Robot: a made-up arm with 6 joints.
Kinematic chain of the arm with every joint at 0, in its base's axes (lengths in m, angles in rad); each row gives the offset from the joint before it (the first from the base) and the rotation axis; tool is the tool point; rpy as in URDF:
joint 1: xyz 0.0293 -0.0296 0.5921 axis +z
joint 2: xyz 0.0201 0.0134 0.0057 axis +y
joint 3: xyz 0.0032 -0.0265 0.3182 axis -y
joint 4: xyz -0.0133 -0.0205 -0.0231 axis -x
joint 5: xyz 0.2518 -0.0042 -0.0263 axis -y
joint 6: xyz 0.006 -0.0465 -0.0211 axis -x
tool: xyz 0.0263 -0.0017 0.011 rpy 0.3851 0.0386 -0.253
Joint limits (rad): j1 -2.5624..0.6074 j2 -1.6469..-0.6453 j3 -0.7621..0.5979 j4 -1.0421..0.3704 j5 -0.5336..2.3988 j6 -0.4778..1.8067
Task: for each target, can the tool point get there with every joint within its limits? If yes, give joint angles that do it. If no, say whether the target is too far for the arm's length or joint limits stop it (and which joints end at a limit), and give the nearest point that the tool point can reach.
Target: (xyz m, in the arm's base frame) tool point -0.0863 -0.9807 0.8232
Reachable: no: too far | nearest point -0.2665 -0.3602 0.8133 | short by 0.646 m
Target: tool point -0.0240 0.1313 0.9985
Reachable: yes | joints -1.5722 -1.1287 0.2995 -0.6115 0.4769 1.1124
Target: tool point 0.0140 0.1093 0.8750
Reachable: yes | joints -1.7989 -1.4376 -0.2047 -0.5977 0.1438 1.2354
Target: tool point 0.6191 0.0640 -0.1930
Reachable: no: too far | nearest point 0.3633 0.2680 0.7548 | short by 1.003 m
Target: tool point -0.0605 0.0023 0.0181
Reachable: no: joint limits stop it (at a limit: joint 2, joint 3, joint 4, joint 5) | nearest point -0.0852 0.0111 0.7047 | short by 0.687 m
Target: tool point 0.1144 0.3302 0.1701
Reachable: no: joint limits stop it (at a limit: joint 2, joint 3, joint 4, joint 5, joint 6) | nearest point 0.1320 0.4046 0.7498 | short by 0.585 m
